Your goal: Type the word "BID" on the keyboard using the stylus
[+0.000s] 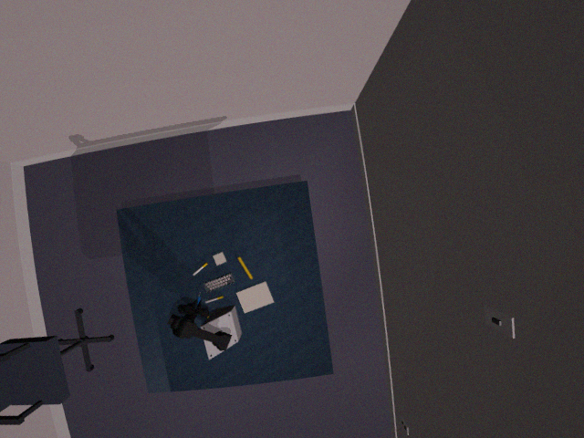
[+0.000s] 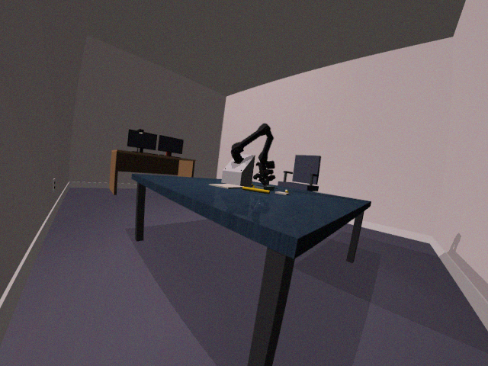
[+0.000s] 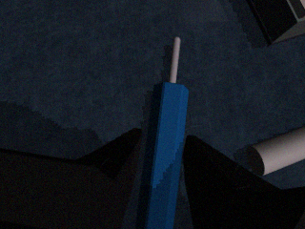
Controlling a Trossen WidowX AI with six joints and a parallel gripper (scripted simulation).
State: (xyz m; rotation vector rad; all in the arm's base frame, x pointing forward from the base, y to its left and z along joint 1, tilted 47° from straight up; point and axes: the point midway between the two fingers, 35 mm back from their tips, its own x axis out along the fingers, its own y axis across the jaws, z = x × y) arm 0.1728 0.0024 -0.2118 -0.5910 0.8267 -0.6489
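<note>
Right now my gripper tip is 170 mm to the left of the I key, 100 mm short of it and 10 mm below it. Also, from my gripper tip: blue stylus 10 mm ahead; then grey stylus tip 40 mm ahead, 10 mm to the right; then D key 190 mm to the right, 80 mm ahead, 10 mm above.
</note>
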